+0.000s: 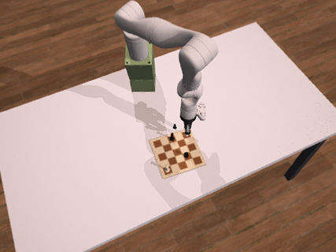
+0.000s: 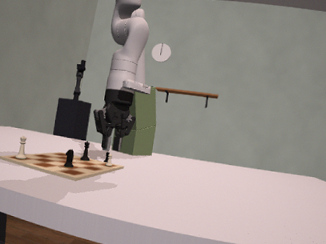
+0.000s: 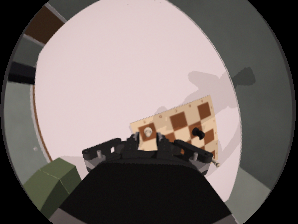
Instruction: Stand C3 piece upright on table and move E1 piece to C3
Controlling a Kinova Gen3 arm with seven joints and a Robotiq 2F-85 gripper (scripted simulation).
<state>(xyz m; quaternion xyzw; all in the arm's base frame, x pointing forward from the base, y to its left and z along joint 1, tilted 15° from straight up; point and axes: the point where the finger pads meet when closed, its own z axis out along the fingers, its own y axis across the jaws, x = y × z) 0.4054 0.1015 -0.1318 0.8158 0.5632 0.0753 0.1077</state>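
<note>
My gripper is now 40 mm above the white pawn. The rest, counted from my hand: black pawn: 60 mm behind, 50 mm below, 40 mm to the right; then black piece: 80 mm to the right, 30 mm below; then chessboard: 80 mm to the right, 70 mm ahead, 60 mm below.
</note>
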